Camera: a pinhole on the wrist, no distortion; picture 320 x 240 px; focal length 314.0 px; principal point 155.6 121.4 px. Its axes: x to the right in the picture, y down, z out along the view. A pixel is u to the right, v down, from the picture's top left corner.
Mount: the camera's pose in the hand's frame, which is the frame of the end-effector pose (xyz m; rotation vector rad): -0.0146 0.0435 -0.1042 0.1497 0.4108 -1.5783
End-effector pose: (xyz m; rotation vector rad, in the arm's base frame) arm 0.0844 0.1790 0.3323 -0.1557 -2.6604 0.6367
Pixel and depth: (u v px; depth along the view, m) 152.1 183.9 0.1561
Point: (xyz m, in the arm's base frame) 0.0328 0.1641 0.3220
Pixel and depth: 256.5 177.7 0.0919
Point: 0.0841 0.1806 0.3711
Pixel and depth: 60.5 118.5 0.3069
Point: -0.0339 0.1199 0.1613
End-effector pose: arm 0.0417 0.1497 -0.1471 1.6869 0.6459 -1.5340
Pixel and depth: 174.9 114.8 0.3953
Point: -0.1972 0.0113 -0.2060
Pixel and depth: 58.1 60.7 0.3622
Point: -0.1126 -0.0856 -0.1219
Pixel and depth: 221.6 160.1 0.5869
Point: -0.3844 -0.0104 -0.3383
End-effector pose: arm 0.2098 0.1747 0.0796 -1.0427 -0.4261 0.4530
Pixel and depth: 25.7 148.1 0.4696
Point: 0.0815 0.5414 0.2094
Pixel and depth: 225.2 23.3 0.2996
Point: 0.0869 0.2058 0.2544
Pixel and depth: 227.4 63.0 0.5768
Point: 0.0060 0.3219 0.5020
